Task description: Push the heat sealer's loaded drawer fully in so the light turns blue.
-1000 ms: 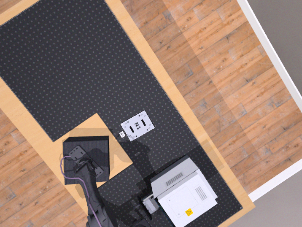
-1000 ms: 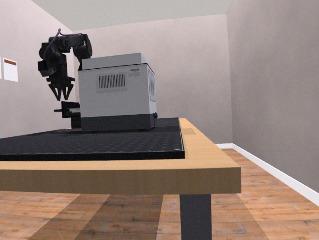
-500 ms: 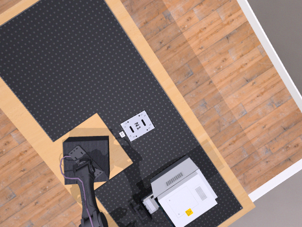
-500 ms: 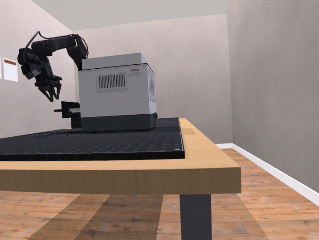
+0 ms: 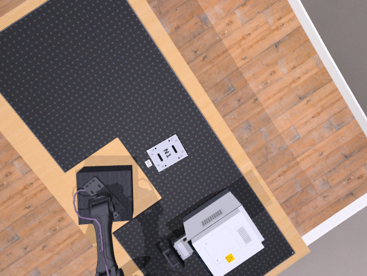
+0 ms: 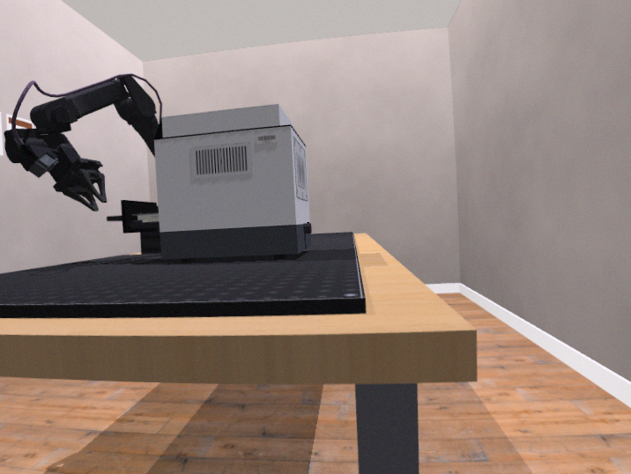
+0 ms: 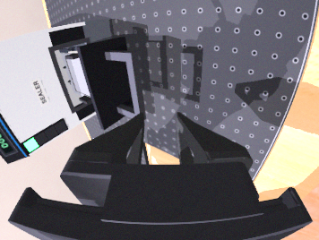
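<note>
My hand is 170 mm short of the sealer drawer, 50 mm above it and 20 mm to the left of it. From my hand the other things lie so: tag (380 mm to the left, 270 mm ahead, 140 mm below).
</note>
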